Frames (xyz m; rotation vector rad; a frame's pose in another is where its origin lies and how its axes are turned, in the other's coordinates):
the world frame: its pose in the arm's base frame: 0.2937 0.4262 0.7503 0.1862 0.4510 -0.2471
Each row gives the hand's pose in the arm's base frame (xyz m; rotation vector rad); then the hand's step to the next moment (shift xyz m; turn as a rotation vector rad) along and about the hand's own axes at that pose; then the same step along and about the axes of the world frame.
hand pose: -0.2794 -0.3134 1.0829 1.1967 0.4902 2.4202
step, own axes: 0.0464 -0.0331 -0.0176 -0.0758 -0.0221 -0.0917
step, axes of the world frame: -0.0413 0.0380 -0.0202 0.0331 -0.0507 -0.1048
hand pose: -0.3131 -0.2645 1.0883 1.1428 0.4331 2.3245
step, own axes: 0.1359 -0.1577 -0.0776 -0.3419 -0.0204 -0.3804
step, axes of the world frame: -0.0967 0.1649 -0.1132 0.1376 -0.2808 -0.4053
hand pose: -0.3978 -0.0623 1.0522 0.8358 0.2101 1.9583
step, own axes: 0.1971 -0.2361 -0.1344 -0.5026 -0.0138 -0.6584
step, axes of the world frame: 0.0132 0.2901 -0.1682 0.1657 -0.4315 -0.6875
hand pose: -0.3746 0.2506 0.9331 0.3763 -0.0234 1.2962
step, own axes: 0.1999 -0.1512 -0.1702 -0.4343 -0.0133 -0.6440
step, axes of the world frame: 0.1744 0.2192 -0.1154 0.1596 -0.3650 -0.6669
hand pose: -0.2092 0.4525 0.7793 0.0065 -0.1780 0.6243
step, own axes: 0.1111 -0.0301 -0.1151 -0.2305 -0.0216 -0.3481
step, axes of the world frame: 0.1417 0.0678 -0.0426 0.0977 -0.2027 -0.3523
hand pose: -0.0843 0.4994 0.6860 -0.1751 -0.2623 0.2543
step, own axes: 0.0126 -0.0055 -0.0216 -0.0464 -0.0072 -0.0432
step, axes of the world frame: 0.0249 -0.0014 -0.0057 0.0018 -0.0385 -0.0508
